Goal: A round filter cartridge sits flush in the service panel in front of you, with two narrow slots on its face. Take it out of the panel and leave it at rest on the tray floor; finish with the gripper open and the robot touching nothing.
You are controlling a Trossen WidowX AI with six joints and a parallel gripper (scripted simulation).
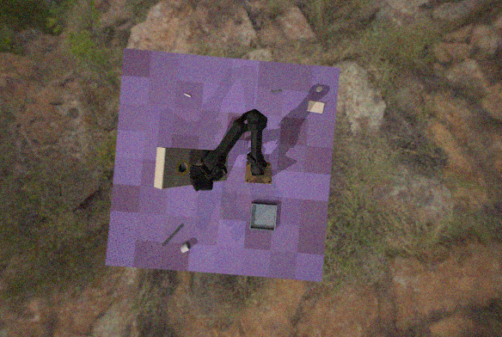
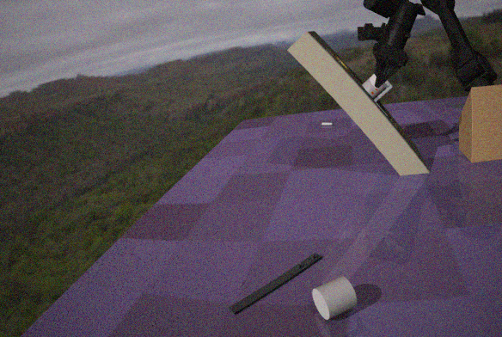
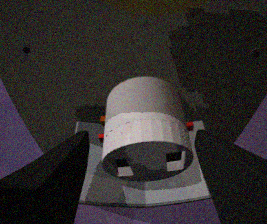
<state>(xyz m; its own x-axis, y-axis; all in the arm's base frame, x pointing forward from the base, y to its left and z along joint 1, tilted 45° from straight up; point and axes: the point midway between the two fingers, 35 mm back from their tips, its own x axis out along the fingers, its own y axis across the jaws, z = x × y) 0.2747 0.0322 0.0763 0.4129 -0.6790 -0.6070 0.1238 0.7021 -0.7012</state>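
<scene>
The round white filter cartridge is right at my gripper tip. Round my gripper tip: tan service panel: 4 cm ahead, 1 cm to the right, 2 cm below; then beige card: 65 cm behind, 33 cm to the right, 19 cm below; then grey tray: 31 cm behind, 32 cm to the left, 19 cm below.
</scene>
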